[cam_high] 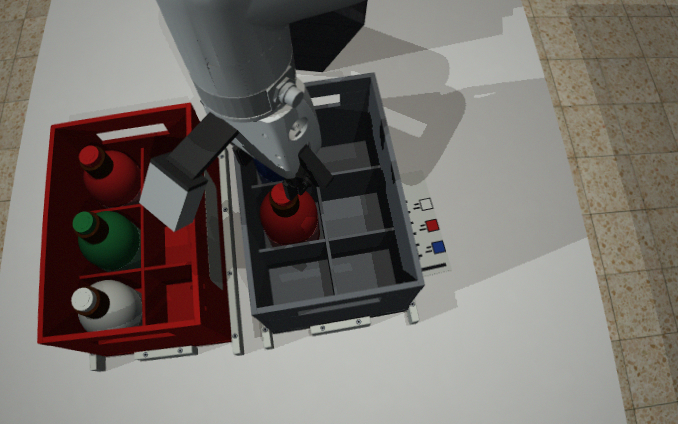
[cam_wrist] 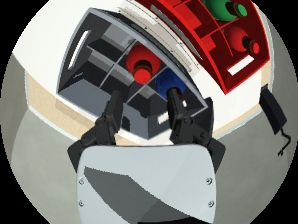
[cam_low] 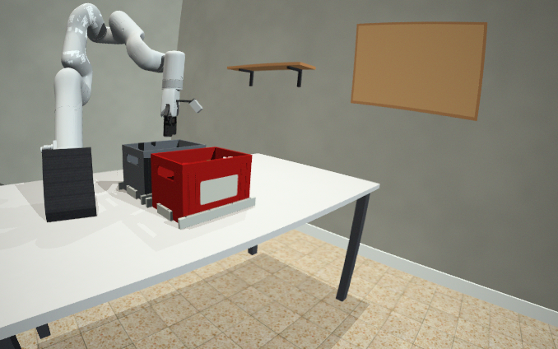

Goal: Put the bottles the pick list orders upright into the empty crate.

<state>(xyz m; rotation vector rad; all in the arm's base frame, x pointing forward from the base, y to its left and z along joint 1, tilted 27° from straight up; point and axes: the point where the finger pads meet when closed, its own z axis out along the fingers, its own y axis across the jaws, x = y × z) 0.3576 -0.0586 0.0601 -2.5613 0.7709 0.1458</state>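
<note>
The white-label bottle is 21 cm to the right of my hand, 14 cm below it and 14 cm ahead of it. Also, from my hand: grey crate 15 cm below, 4 cm to the left, 1 cm behind; then blue bottle 14 cm below, 8 cm behind, 2 cm to the right; then green bottle 23 cm to the right, 14 cm below, 5 cm ahead.
</note>
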